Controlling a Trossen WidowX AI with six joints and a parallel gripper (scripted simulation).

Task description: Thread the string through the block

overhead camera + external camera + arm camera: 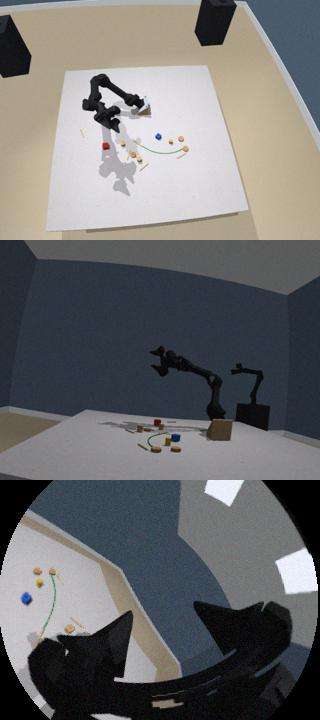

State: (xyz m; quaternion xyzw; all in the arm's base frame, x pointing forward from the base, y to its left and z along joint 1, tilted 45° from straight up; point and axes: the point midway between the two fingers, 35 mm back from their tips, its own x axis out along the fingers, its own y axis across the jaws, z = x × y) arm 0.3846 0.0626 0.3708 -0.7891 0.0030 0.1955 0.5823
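The blue cube lies 390 mm below my gripper tip, 280 mm to the left of it and 110 mm behind it. The rest, counted from my gripper tip: round wooden button: 460 mm to the left, 400 mm below, 20 mm ahead; then red cube: 390 mm below, 100 mm to the right, 100 mm behind; then yellow cylinder: 390 mm below, 360 mm to the left, 50 mm behind.
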